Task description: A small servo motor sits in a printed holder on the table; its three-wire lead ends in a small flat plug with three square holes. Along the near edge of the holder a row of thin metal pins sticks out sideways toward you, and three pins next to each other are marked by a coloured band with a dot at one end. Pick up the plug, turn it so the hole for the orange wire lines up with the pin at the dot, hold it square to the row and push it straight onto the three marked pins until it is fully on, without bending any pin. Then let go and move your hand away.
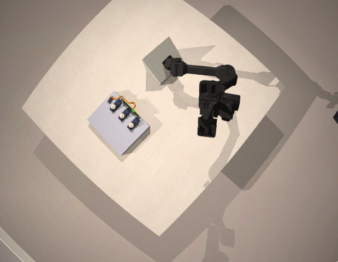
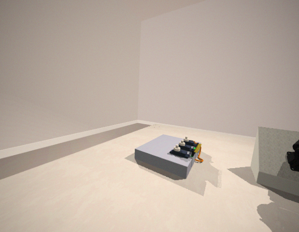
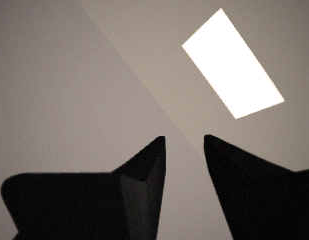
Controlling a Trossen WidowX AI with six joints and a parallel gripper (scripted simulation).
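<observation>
Now: gripper tip 140 mm short of the green band, 280 mm to the left of it and 510 mm above it. Round my gripper tip: grey-blue holder 300 mm ahead, 310 mm to the right, 560 mm below.
</observation>
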